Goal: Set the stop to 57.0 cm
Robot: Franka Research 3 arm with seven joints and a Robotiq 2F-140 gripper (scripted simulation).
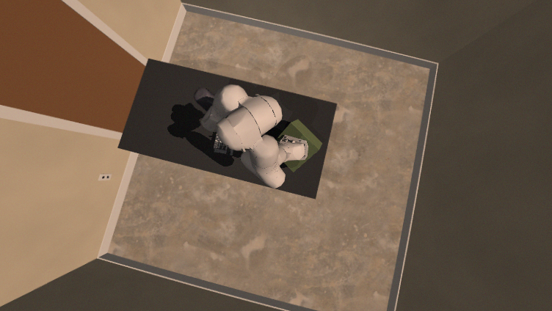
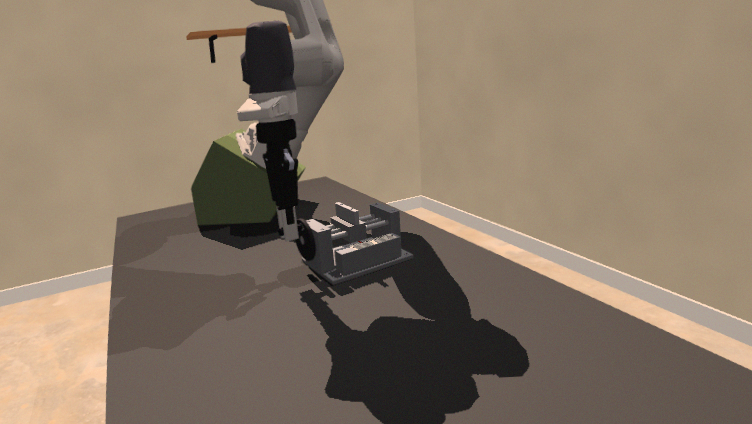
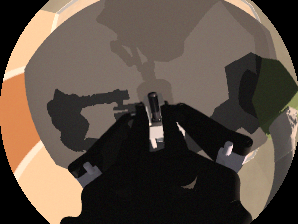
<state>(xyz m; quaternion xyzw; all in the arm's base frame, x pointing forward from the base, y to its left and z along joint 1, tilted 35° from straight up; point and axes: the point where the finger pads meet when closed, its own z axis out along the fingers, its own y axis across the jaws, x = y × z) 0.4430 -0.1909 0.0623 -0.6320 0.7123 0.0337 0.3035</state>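
Right now the handwheel is 2 cm to the left of my hand and 2 cm below it. Round my hand: grey stop fixture (1 cm ahead, 14 cm to the left, 3 cm below).
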